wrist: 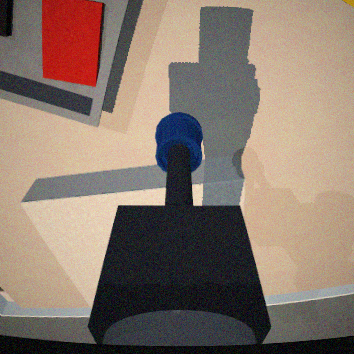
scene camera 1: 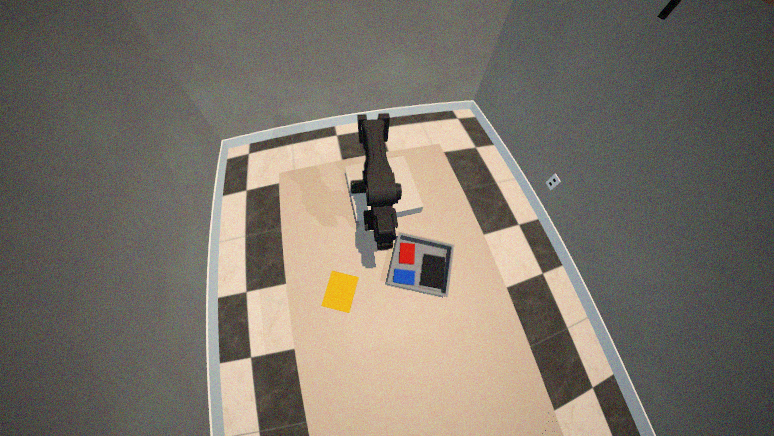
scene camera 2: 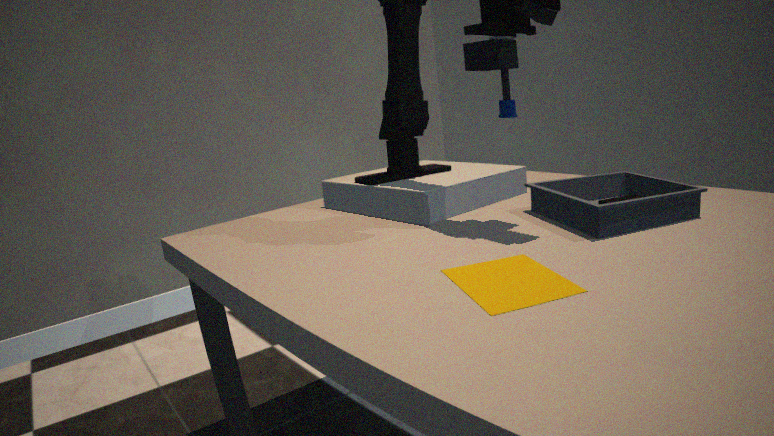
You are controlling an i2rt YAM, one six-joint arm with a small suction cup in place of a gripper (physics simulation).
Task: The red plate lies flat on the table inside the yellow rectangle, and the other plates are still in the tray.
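Places are measured from the arm's base along level axes (x ahead, y left, z up), in metres.
Where they show: end effector, tool point: (wrist: pixel 178 133) (scene camera 2: pixel 508 117); arm's base, origin of the base link: (scene camera 2: pixel 404 176).
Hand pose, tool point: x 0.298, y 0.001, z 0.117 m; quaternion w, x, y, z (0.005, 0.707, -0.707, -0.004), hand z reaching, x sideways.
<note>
Things, the pixels of their top centre, and the offset from my tool point. "spot": a spot on its surface instead.
- red plate, middle of its top: (wrist: pixel 69 42) (scene camera 1: pixel 407 253) 0.031 m ahead, 0.119 m left, 0.162 m down
- grey tray, middle of its top: (scene camera 2: pixel 614 185) (scene camera 1: pixel 422 263) 0.093 m ahead, 0.168 m left, 0.124 m down
- smaller blue plate, middle of its top: (scene camera 1: pixel 404 276) 0.131 m ahead, 0.091 m left, 0.161 m down
- larger black plate, middle of its top: (scene camera 1: pixel 433 270) 0.122 m ahead, 0.217 m left, 0.160 m down
- yellow rectangle, surface spot: (scene camera 2: pixel 513 284) (scene camera 1: pixel 338 294) spot: 0.172 m ahead, 0.184 m right, 0.173 m down
My suction cup (scene camera 2: pixel 507 111) (wrist: pixel 179 129) is blue and hangs high above the table with nothing on it; in scene camera 1 the arm hides it. The red plate (scene camera 1: pixel 406 253) (wrist: pixel 73 42) lies in the grey tray (scene camera 1: pixel 450 265) (scene camera 2: pixel 649 212) (wrist: pixel 45 92), at the corner nearest the arm. The smaller blue plate (scene camera 1: pixel 404 276) and the larger black plate (scene camera 1: pixel 433 271) lie in the tray too. The tray walls hide the red plate in scene camera 2. The yellow rectangle (scene camera 1: pixel 340 291) (scene camera 2: pixel 513 284) lies flat on the table, apart from the tray; its corner shows in the wrist view (wrist: pixel 351 2).
The arm stands on a pale base block (scene camera 1: pixel 410 186) (scene camera 2: pixel 379 201) (wrist: pixel 65 225) behind the tray. The tray's raised walls surround the plates. The arm's shadow falls on the table between the base block and the yellow rectangle. A table edge (scene camera 2: pixel 324 338) shows in scene camera 2.
</note>
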